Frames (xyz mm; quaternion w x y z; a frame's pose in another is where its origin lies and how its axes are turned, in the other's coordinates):
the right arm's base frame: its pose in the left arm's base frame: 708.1 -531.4 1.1 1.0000 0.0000 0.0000 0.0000
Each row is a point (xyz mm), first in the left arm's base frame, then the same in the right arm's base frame.
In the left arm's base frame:
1: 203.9 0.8 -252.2
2: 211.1 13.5 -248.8
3: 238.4 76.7 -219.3
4: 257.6 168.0 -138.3
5: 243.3 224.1 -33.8
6: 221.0 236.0 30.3
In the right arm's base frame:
1: -504.2 532.2 -253.3
2: -497.0 544.9 -249.9
3: -469.7 608.1 -220.4
4: -450.5 699.4 -139.4
5: -464.8 755.5 -34.9
6: -487.1 767.4 29.2

